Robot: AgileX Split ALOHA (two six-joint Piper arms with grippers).
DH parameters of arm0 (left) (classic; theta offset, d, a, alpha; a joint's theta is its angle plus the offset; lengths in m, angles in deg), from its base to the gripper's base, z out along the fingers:
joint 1: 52.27 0.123 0 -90
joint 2: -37 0 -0.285 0
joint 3: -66.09 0 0.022 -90
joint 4: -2.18 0.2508 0 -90
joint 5: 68.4 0 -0.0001 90
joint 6: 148.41 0.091 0 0
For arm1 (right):
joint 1: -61.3 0.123 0 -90
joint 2: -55.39 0 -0.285 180
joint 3: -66.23 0 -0.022 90
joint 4: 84.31 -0.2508 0 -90
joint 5: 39.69 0 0.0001 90
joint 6: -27.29 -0.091 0 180
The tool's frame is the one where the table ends.
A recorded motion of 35 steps. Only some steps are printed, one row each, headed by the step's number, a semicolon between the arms.
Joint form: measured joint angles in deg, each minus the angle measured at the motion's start. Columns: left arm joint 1, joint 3, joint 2, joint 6, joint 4, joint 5; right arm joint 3, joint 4, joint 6, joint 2, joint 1, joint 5.
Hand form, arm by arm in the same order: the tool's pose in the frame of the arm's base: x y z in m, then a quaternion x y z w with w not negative. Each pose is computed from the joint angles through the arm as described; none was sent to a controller.
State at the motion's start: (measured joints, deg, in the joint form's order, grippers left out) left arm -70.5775 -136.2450 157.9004 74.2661 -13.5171 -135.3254; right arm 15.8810 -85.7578 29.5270 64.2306 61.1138 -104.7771
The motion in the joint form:
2: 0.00 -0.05 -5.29 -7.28 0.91 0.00; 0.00 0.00 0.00 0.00 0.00 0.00
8: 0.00 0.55 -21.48 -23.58 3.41 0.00; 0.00 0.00 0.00 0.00 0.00 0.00
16: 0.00 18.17 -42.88 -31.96 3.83 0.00; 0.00 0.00 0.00 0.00 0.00 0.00
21: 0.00 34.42 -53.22 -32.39 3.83 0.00; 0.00 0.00 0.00 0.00 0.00 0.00
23: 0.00 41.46 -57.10 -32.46 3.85 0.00; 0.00 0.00 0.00 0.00 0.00 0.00
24: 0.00 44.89 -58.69 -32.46 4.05 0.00; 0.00 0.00 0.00 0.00 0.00 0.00
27: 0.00 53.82 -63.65 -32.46 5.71 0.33; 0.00 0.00 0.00 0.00 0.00 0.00
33: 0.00 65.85 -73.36 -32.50 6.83 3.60; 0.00 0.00 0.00 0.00 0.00 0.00
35: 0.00 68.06 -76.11 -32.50 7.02 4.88; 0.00 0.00 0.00 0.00 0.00 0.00
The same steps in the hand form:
2: 0.3785 -0.1478 0.3050 0.41511 0.88474 -0.09852 0.18764; -0.0023 0.0021 0.2628 -0.01647 0.88385 0.00273 0.46746
8: 0.3164 -0.1235 0.4070 0.29422 0.90028 -0.10447 0.30334; -0.0023 0.0021 0.2628 -0.01647 0.88385 0.00273 0.46746
16: 0.2154 -0.0894 0.4238 0.22873 0.90863 -0.12506 0.32625; -0.0023 0.0021 0.2628 -0.01647 0.88385 0.00273 0.46746
21: 0.1695 -0.0742 0.3785 0.22412 0.92626 -0.12241 0.27718; -0.0023 0.0021 0.2628 -0.01647 0.88385 0.00273 0.46746
23: 0.1520 -0.0684 0.3545 0.22269 0.93437 -0.12019 0.25083; -0.0023 0.0021 0.2628 -0.01647 0.88385 0.00273 0.46746
24: 0.1445 -0.0656 0.3415 0.22239 0.93878 -0.11715 0.23560; -0.0023 0.0021 0.2628 -0.01647 0.88385 0.00273 0.46746
27: 0.1226 -0.0558 0.3088 0.22355 0.94733 -0.10023 0.20625; -0.0023 0.0021 0.2628 -0.01647 0.88385 0.00273 0.46746
33: 0.0891 -0.0427 0.2695 0.22122 0.94687 -0.09053 0.21517; -0.0023 0.0021 0.2628 -0.01647 0.88385 0.00273 0.46746
35: 0.0822 -0.0400 0.2636 0.22028 0.94349 -0.08991 0.23070; -0.0023 0.0021 0.2628 -0.01647 0.88385 0.00273 0.46746

